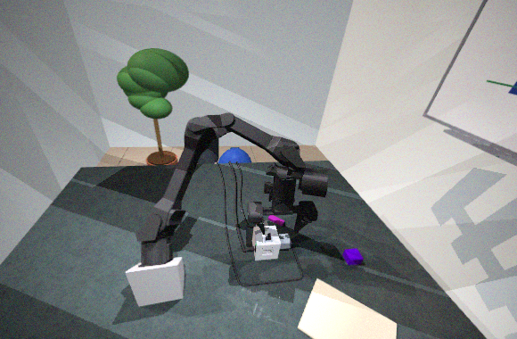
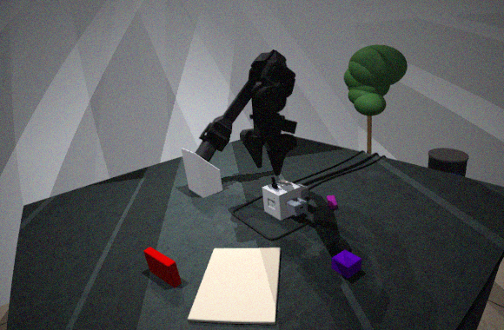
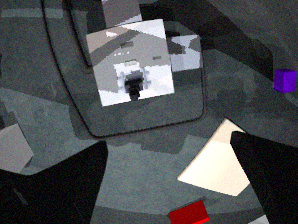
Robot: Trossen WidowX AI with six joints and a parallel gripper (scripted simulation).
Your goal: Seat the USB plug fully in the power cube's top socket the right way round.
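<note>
Right now my gripper tip is 2 cm past the dark USB plug, 3 cm to the right of it and 5 cm above it. Also, from my gripper tip: cream sheet 17 cm ahead, 19 cm to the right, 14 cm below; purple cube 28 cm ahead, 1 cm to the left, 13 cm below; magenta block 4 cm ahead, 18 cm to the left, 14 cm below.
</note>
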